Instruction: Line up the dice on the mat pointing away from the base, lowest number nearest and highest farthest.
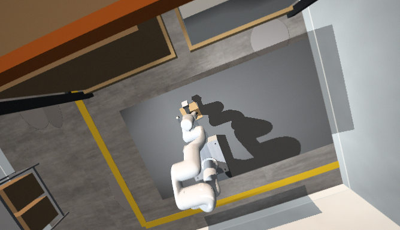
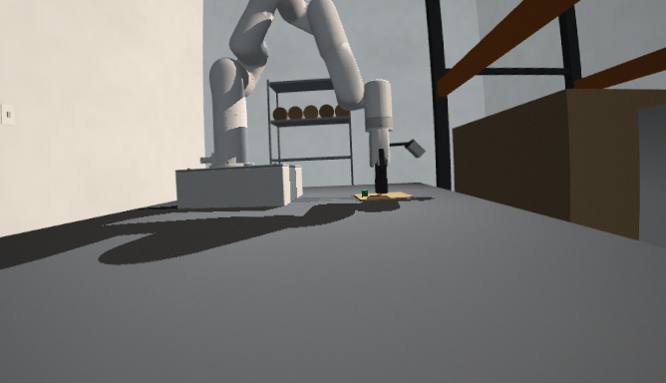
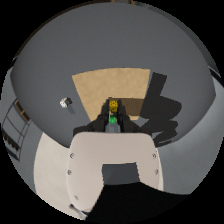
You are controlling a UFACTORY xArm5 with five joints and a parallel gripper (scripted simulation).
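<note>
Right now my hand is 1 cm above the yellow die. Round my hand: green die 5 cm behind, 2 cm below, 1 cm to the left; white die 11 cm to the left, 3 cm ahead, 2 cm below; tan mat 3 cm below.
</note>
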